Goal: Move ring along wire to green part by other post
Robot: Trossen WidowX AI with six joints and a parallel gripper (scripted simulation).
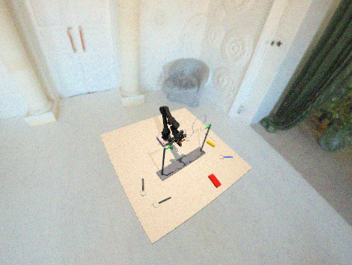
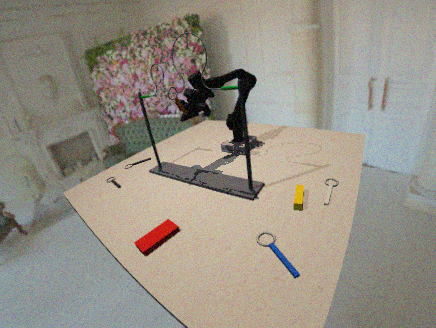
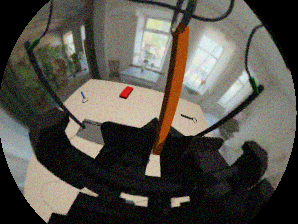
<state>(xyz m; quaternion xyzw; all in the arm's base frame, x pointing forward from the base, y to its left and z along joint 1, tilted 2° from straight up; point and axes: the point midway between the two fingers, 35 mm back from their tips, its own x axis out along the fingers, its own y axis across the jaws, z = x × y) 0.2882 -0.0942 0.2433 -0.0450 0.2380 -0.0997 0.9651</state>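
My gripper tip is now 10 mm short of the orange-handled ring, 10 mm to the right of it and 90 mm below it. The rest, counted from my gripper tip: red block (400 mm ahead, 140 mm to the left, 260 mm below); then yellow block (60 mm ahead, 510 mm to the left, 250 mm below); then blue-handled ring (300 mm ahead, 490 mm to the left, 260 mm below).
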